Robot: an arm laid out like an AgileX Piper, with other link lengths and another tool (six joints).
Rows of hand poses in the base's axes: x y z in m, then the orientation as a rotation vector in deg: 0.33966, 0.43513, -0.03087, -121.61, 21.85, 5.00; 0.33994, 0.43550, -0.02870, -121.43, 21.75, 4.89; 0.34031, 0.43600, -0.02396, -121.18, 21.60, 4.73; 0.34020, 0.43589, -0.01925, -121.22, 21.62, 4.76; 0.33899, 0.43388, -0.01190, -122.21, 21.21, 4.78; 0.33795, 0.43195, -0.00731, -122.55, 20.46, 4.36; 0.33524, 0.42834, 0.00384, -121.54, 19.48, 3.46; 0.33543, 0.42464, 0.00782, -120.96, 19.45, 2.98; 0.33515, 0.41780, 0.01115, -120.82, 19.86, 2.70; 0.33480, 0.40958, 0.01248, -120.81, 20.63, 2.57; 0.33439, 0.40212, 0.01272, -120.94, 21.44, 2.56; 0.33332, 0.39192, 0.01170, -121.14, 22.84, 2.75; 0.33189, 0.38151, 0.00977, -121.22, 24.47, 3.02
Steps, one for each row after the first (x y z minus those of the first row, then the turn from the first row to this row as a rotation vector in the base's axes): 0.00028, 0.00037, 0.00217, 0.18, -0.13, 0.00; 0.00065, 0.00087, 0.00691, 0.43, -0.33, 0.01; 0.00054, 0.00076, 0.01162, 0.39, -0.29, 0.01; -0.00067, -0.00125, 0.01897, -0.52, -0.37, 0.46; -0.00171, -0.00318, 0.02356, -0.80, -0.94, 0.87; -0.00442, -0.00679, 0.03471, 0.21, -2.06, 1.06; -0.00423, -0.01049, 0.03869, 0.73, -2.47, 0.81; -0.00451, -0.01733, 0.04202, 0.79, -2.51, 0.39; -0.00486, -0.02555, 0.04335, 0.68, -2.29, -0.20; -0.00527, -0.03301, 0.04359, 0.45, -1.96, -0.76; -0.00634, -0.04321, 0.04257, 0.08, -1.24, -1.64; -0.00777, -0.05362, 0.04064, -0.20, -0.38, -2.67
